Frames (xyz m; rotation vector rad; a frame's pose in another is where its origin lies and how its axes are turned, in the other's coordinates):
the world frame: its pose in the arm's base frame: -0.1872 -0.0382 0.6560 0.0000 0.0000 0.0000
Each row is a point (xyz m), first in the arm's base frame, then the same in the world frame.
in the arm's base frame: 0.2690 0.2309 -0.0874
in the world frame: 0.4562 0.2691 -0.7434
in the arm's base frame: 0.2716 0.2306 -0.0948
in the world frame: 0.4588 0.2688 -0.7508
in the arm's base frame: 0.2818 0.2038 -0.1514
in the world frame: 0.4690 0.2420 -0.8074
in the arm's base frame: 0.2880 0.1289 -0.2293
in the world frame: 0.4752 0.1671 -0.8853
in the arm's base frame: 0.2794 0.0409 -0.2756
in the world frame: 0.4666 0.0791 -0.9316
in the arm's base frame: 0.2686 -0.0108 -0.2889
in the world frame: 0.4558 0.0274 -0.9449
